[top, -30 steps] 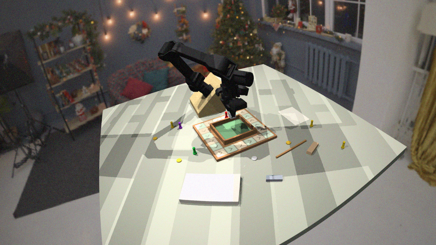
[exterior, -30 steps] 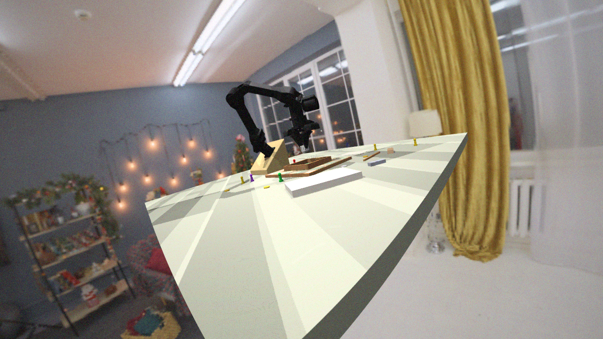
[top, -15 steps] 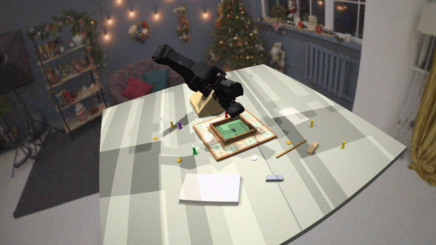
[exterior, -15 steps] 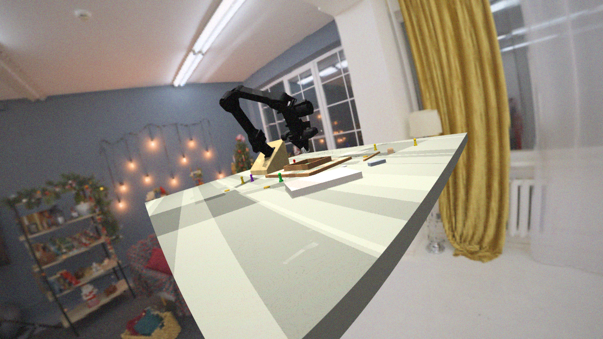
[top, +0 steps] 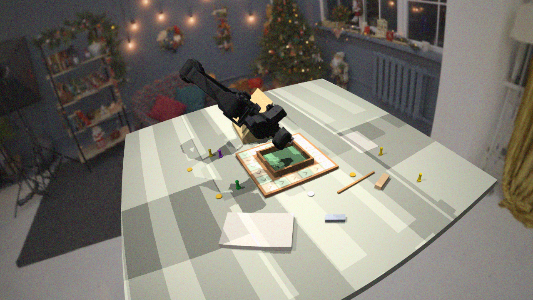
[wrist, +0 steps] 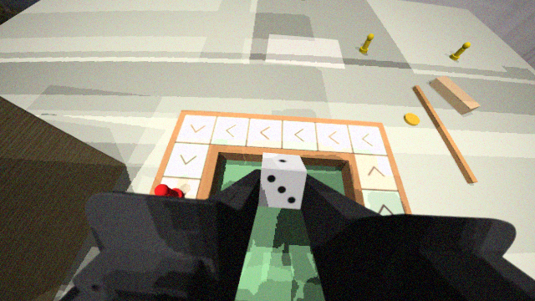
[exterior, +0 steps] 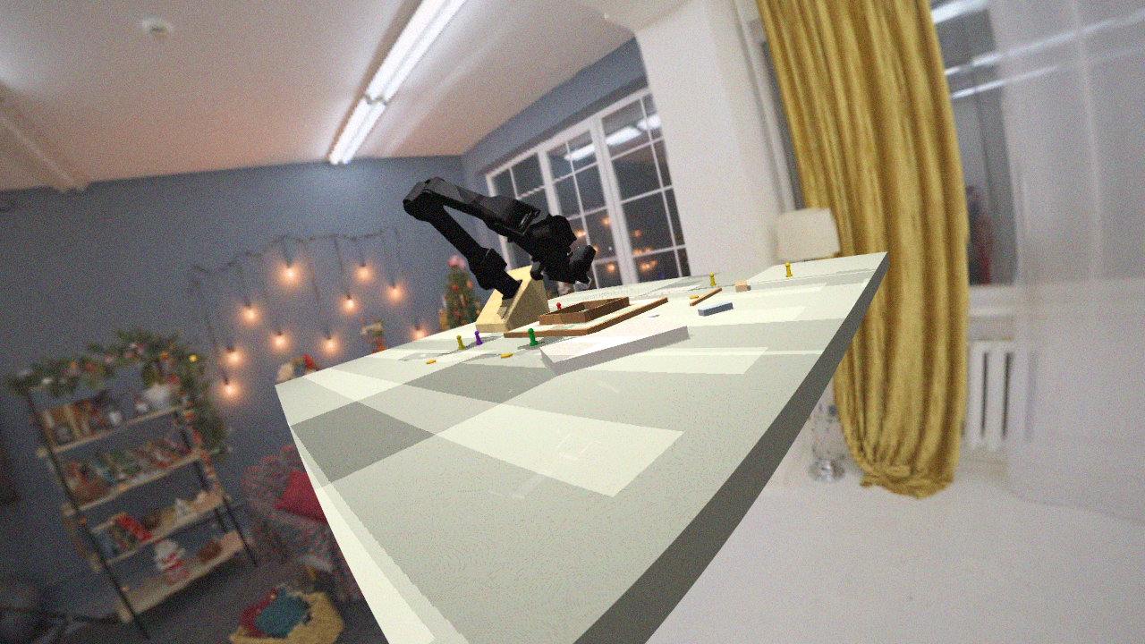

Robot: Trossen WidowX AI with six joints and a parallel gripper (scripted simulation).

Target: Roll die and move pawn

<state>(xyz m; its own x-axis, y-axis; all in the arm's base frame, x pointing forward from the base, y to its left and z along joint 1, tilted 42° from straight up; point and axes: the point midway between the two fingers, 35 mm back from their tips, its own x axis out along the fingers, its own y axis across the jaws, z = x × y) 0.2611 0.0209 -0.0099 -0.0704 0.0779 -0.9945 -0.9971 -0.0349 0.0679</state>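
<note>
Right now the white die is right at my gripper tip. Round my gripper tip: purple pawn: 24 cm to the right, 14 cm behind, 7 cm below; then red pawn: 10 cm behind, 6 cm below, 1 cm to the right; then green pawn: 22 cm to the right, 8 cm ahead, 7 cm below.
</note>
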